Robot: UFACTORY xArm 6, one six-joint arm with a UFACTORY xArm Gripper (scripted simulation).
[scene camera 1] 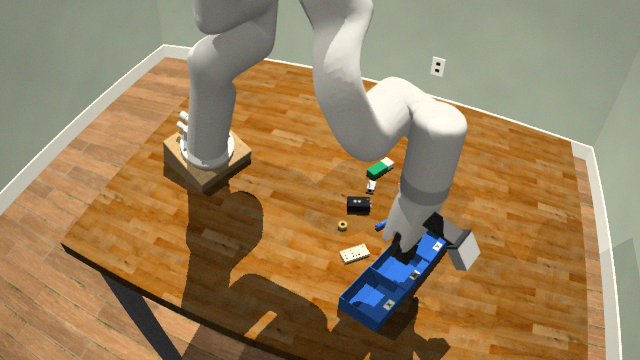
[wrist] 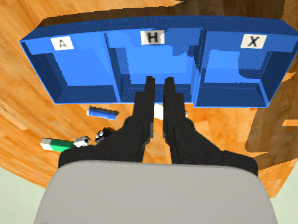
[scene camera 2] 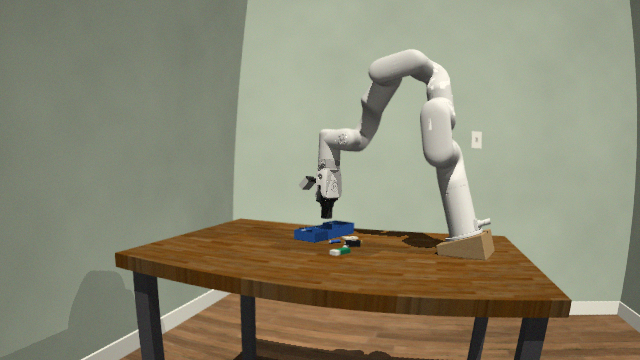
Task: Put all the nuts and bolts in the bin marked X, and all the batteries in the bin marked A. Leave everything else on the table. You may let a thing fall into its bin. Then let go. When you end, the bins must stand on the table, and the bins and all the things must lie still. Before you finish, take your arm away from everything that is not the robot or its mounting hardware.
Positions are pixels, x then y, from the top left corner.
Labels:
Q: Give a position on a blue bin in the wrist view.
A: At 243,77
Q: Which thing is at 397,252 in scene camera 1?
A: My gripper.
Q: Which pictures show the blue bin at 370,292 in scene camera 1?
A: Scene camera 1, the wrist view and scene camera 2: all of them.

